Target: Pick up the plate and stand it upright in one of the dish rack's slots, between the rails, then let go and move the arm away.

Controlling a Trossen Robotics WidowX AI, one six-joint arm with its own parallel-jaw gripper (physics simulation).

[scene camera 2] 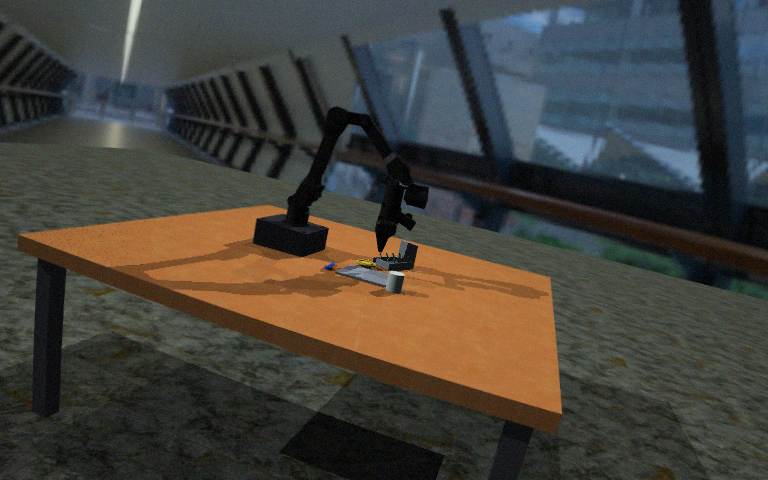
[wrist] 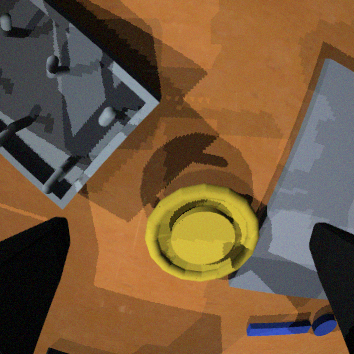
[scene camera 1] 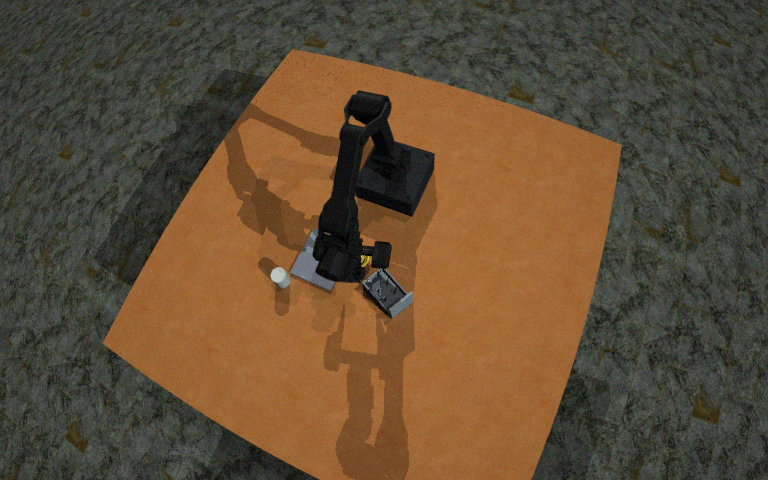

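Observation:
The yellow round plate (scene camera 1: 365,260) (scene camera 2: 366,263) (wrist: 202,237) lies face up and roughly flat between the dish rack and a grey slab. Its right rim meets the slab's edge in the wrist view. The grey dish rack (scene camera 1: 402,304) (scene camera 2: 408,255) (wrist: 111,150), with short rails inside and a tall panel at one end, stands beside it, at the upper left of the wrist view. My gripper (scene camera 2: 381,250) (wrist: 194,235) is wide open and empty above the plate, with one finger on each side of it in the wrist view. In scene camera 1 the arm hides the fingers.
The flat grey slab (scene camera 1: 305,268) (scene camera 2: 362,274) (wrist: 320,165) lies on the plate's other side from the rack. A white cylinder (scene camera 1: 280,277) (scene camera 2: 394,281) stands beyond the slab. A small blue object (scene camera 2: 330,265) (wrist: 280,328) lies near the slab's corner.

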